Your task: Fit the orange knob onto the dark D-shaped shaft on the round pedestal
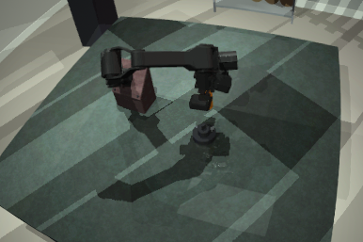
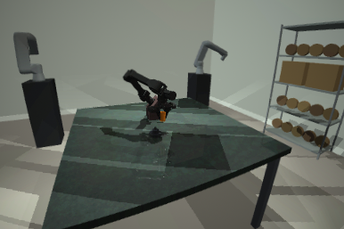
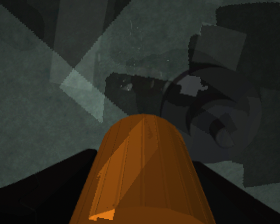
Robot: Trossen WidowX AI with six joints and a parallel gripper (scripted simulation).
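Now: gripper tip 80 mm above the round pedestal and 50 mm to the left of it. Round my gripper tip: orange knob: 20 mm above.
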